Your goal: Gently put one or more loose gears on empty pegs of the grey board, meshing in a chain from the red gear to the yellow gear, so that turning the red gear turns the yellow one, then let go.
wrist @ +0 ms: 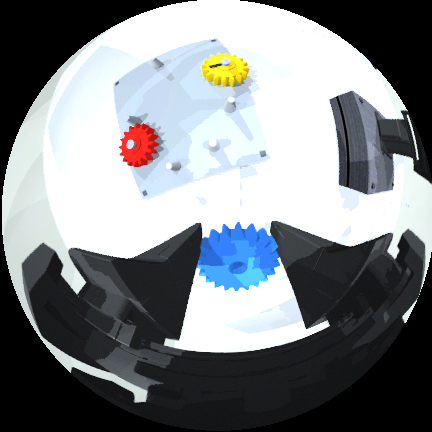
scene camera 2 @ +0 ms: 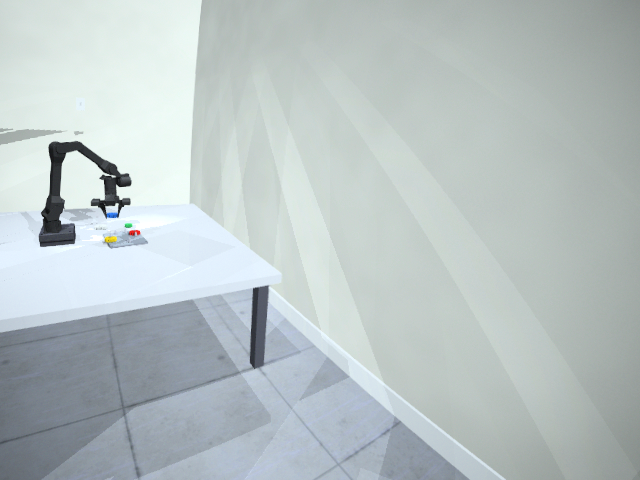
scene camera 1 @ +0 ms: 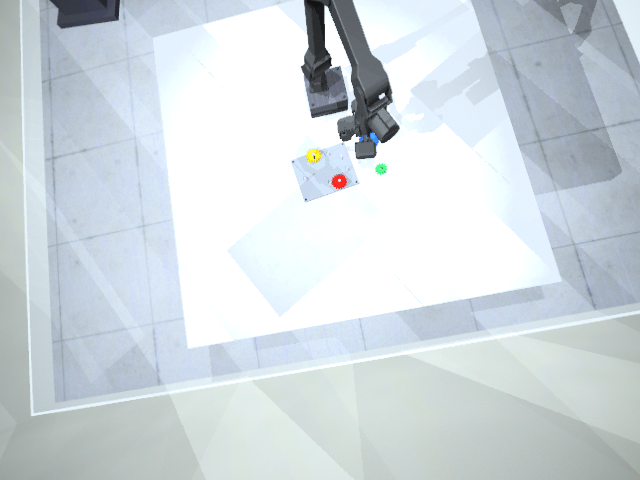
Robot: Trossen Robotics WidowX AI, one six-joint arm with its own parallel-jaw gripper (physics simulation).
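Seen in the pictures: gripper, fingertip midpoint: [wrist: 236,227] [scene camera 2: 112,218] [scene camera 1: 360,143]; arm's base, origin of the base link: [scene camera 2: 52,230] [scene camera 1: 318,84].
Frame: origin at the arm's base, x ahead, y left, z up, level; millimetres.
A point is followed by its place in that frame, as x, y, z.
My gripper [scene camera 1: 356,138] {249, 137, 14} [scene camera 2: 112,215] {249, 137, 14} [wrist: 236,227] {249, 137, 14} is shut on the blue gear [scene camera 1: 373,137] {242, 177, 31} [scene camera 2: 112,214] {250, 145, 33} [wrist: 237,257] {250, 152, 31}, holding it by its sides above the table, beside the board. The grey board [scene camera 1: 316,190] {384, -28, -48} [scene camera 2: 125,243] {323, -81, -48} [wrist: 185,120] {299, 37, -48} bears the red gear [scene camera 1: 339,181] {364, 57, -27} [scene camera 2: 134,232] {360, 38, -34} [wrist: 142,145] {347, 62, -33} and the yellow gear [scene camera 1: 313,156] {261, -32, -30} [scene camera 2: 110,239] {255, -48, -37} [wrist: 225,72] {253, -18, -33}, each on a peg. Several empty pegs stand on it. The small green gear [scene camera 1: 381,168] {317, 212, -45} [scene camera 2: 128,225] {323, 198, -44} lies loose beside the board. A pale gear [scene camera 2: 100,227] {184, 167, -41} lies on the table, faint in the glare.
The arm's dark base [scene camera 1: 328,100] {70, 34, 2} [scene camera 2: 57,236] {29, -44, -14} [wrist: 365,150] {82, 50, -2} stands near the yellow gear's side of the board. The white table [scene camera 1: 439,232] {563, 395, -56} [scene camera 2: 206,263] {657, -357, -56} has strong glare. A wall [scene camera 2: 413,180] rises beyond the table's far side.
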